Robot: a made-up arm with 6 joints.
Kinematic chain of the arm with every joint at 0, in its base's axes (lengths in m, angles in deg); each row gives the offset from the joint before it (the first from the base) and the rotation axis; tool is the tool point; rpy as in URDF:
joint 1: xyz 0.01 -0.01 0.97 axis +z
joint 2: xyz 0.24 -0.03 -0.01 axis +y
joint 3: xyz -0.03 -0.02 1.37 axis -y
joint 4: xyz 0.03 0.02 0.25 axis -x
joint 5: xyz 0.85 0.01 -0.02 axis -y
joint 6: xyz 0.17 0 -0.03 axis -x
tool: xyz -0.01 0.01 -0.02 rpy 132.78 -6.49 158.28
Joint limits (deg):
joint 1: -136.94..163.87
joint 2: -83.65..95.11
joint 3: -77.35..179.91
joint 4: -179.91..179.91
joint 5: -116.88..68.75
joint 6: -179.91..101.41
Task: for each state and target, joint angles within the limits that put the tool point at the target. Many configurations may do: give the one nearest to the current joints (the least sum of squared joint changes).
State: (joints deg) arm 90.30 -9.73 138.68 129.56 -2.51 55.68
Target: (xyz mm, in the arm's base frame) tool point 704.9 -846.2 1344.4
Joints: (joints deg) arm 123.61 -28.60 179.91 150.26 -49.82 54.85
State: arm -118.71 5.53 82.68 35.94 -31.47 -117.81
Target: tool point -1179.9 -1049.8 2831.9
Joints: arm -135.63 25.03 56.02 35.05 -41.79 -116.75
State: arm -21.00 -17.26 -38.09 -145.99 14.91 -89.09
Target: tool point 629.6 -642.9 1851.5
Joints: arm -41.65 -12.78 -50.88 -146.51 18.27 -89.36
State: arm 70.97 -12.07 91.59 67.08 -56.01 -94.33
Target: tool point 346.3 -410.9 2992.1
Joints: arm 108.29 -1.92 121.68 74.57 -71.45 -92.75
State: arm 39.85 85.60 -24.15 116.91 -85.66 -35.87
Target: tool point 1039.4 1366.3 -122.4
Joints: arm 59.27 95.11 -9.21 131.41 -56.85 -38.02
